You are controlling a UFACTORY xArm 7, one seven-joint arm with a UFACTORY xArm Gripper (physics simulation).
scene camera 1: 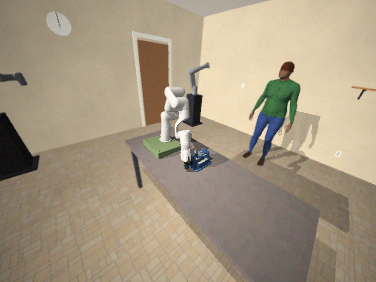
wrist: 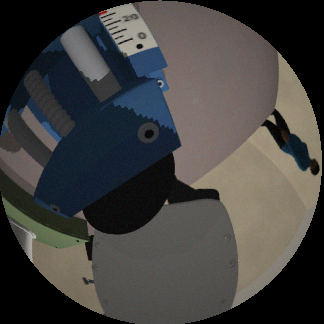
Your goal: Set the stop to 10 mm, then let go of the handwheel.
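Observation:
The blue stop device stands on the table beside the gripper. Its white scale shows the labels 20 and 0 at the top of the wrist view. The red pointer is at the scale's upper left end, near or a little past the 20 label; its exact reading cannot be told. The black handwheel is on the device's near end, seen as a dark disc, and its crank handle does not show. My gripper is shut and empty, low beside the device. In the wrist view the handwheel hides its fingertips.
The table carries a green base block under the arm, behind the device. A person stands beyond the table. A grey arm on a black pedestal stands behind it.

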